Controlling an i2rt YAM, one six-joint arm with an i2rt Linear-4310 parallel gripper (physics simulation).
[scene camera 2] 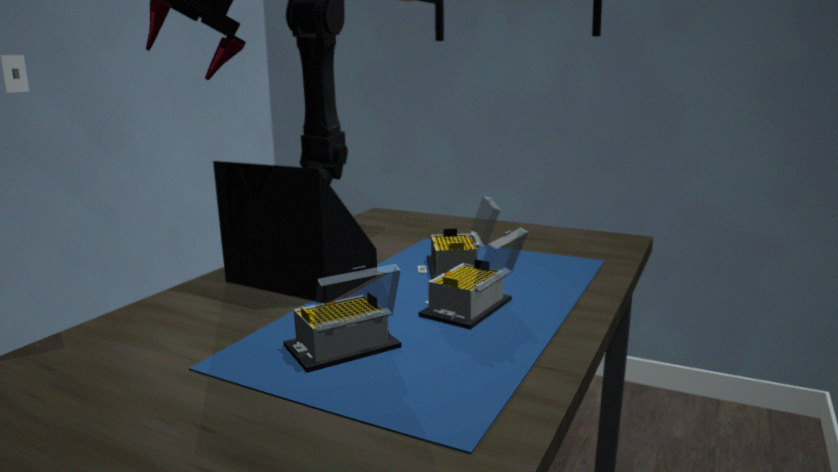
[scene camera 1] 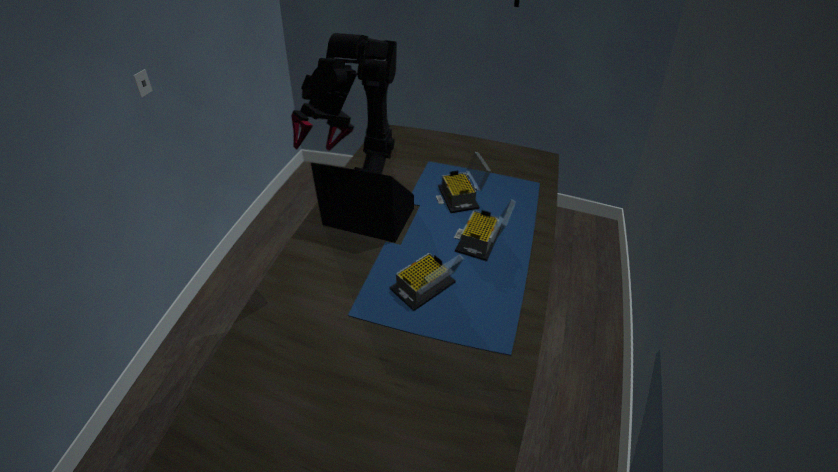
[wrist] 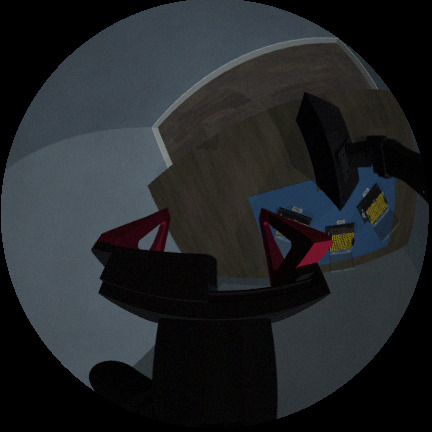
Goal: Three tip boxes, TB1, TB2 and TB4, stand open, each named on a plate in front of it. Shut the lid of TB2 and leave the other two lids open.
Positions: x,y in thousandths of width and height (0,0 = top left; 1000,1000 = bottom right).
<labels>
gripper: scene camera 2 212,139; scene camera 1 372,315; wrist 497,492
</labels>
